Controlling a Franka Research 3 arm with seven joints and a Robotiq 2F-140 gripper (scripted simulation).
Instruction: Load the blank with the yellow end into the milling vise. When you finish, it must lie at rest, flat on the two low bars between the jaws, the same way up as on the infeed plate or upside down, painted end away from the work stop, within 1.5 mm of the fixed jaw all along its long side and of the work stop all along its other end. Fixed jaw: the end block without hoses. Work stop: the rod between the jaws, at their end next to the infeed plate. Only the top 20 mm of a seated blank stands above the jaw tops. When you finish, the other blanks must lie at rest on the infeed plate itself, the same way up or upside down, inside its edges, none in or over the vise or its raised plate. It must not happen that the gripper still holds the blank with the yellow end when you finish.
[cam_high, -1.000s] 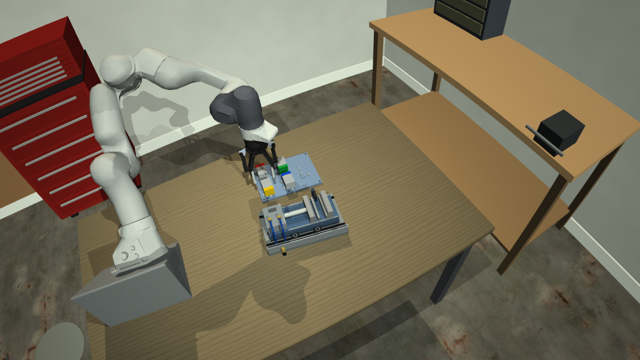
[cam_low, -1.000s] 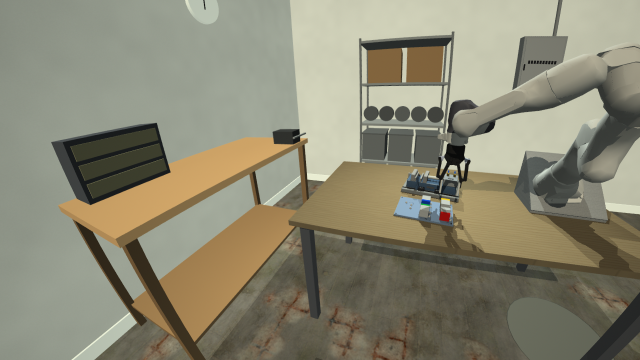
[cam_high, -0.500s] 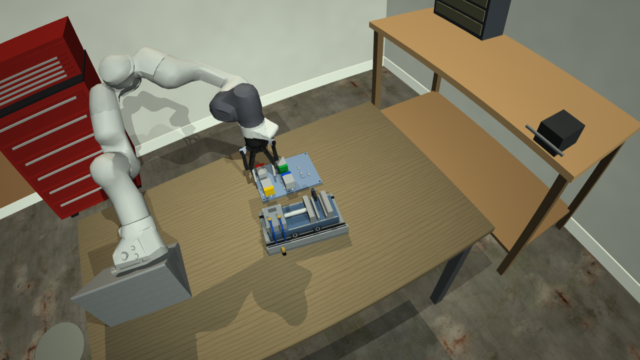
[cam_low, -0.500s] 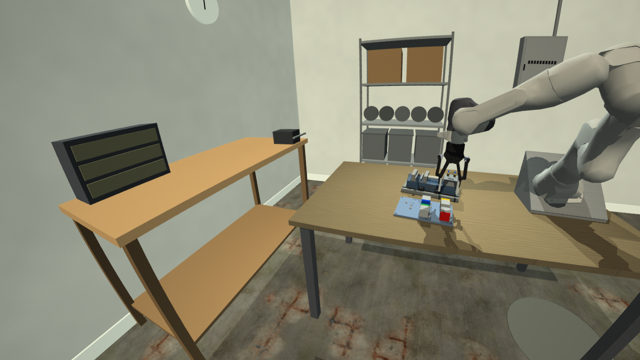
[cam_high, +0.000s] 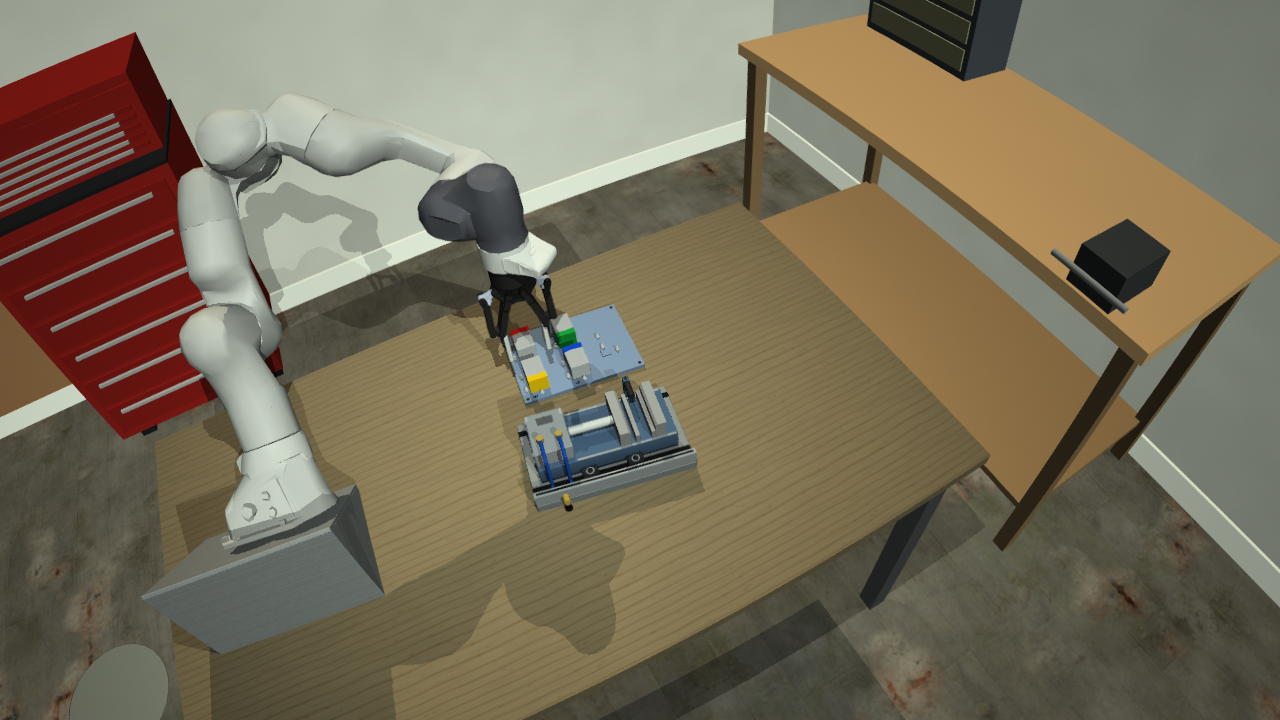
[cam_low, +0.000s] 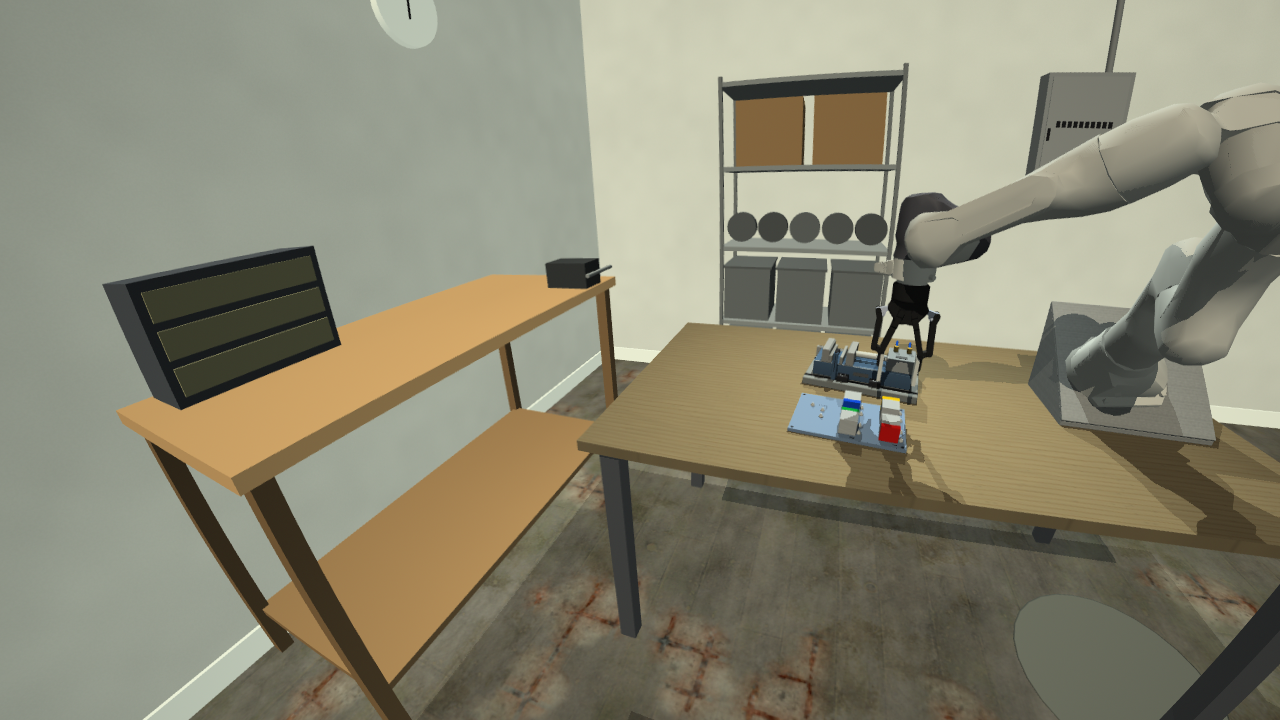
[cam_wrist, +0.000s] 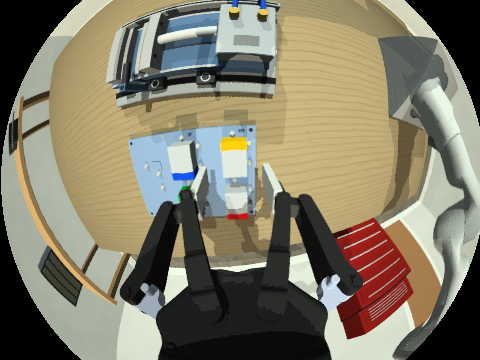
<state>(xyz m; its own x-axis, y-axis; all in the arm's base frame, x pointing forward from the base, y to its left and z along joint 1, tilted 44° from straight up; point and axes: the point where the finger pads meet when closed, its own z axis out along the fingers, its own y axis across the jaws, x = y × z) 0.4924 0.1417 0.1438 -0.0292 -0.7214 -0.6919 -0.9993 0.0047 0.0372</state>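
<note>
My gripper is now 9 cm short of the blue-ended blank and 10 cm above it. From my hand the other things lie so: red-ended blank (9 cm to the left, 10 cm below); then hosed end block (3 cm behind, 20 cm to the right, 5 cm below); then green-ended blank (9 cm ahead, 9 cm to the left, 10 cm below).
</note>
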